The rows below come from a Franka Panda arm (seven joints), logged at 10 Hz.
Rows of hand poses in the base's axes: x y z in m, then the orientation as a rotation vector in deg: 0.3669, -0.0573, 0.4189, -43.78, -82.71, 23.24; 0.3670, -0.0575, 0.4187, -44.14, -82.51, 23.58; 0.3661, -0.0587, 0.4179, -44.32, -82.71, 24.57; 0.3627, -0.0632, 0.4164, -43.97, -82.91, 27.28; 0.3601, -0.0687, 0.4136, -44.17, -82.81, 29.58; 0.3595, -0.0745, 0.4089, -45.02, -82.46, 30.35; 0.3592, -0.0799, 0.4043, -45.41, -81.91, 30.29; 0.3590, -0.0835, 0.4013, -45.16, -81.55, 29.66; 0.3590, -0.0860, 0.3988, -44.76, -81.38, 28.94; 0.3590, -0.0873, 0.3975, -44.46, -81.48, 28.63; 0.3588, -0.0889, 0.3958, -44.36, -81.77, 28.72; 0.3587, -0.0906, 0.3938, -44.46, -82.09, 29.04; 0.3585, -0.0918, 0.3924, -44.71, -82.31, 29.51; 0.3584, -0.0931, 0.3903, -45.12, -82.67, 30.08; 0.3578, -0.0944, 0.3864, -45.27, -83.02, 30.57
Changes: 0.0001, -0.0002, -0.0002, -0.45, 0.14, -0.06; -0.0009, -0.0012, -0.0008, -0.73, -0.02, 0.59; -0.0034, -0.0045, -0.0015, -1.43, 0.50, 1.92; -0.0026, -0.0055, -0.0028, -1.56, 0.47, 1.27; -0.0006, -0.0058, -0.0047, -1.05, 0.15, -0.10; -0.0003, -0.0054, -0.0046, -0.25, 0.32, -0.46; -0.0002, -0.0036, -0.0030, 0.54, 0.28, -0.41; 0.0000, -0.0025, -0.0025, 0.70, 0.15, -0.32; 0.0000, -0.0013, -0.0013, 0.40, -0.04, 0.00; -0.0002, -0.0016, -0.0017, 0.02, -0.20, 0.22; -0.0001, -0.0017, -0.0020, -0.25, -0.25, 0.28; -0.0002, -0.0012, -0.0014, -0.45, -0.19, 0.25; -0.0001, -0.0013, -0.0021, -0.61, -0.35, 0.29; -0.0006, -0.0013, -0.0039, -0.39, -0.26, 0.37
